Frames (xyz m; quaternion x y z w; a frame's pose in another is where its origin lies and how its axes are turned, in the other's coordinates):
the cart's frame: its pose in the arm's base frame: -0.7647 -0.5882 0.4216 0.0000 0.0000 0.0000 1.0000
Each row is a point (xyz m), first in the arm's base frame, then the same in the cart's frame.
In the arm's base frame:
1: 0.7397 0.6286 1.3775
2: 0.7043 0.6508 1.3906
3: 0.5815 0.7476 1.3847
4: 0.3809 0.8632 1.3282
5: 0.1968 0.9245 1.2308
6: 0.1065 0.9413 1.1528
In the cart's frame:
1: 1.5044 1.2168 0.9559
2: 1.4690 1.2390 0.9690
3: 1.3462 1.3358 0.9631
4: 1.1456 1.4514 0.9066
5: 0.9615 1.5127 0.8092
6: 0.8712 1.5295 0.7312

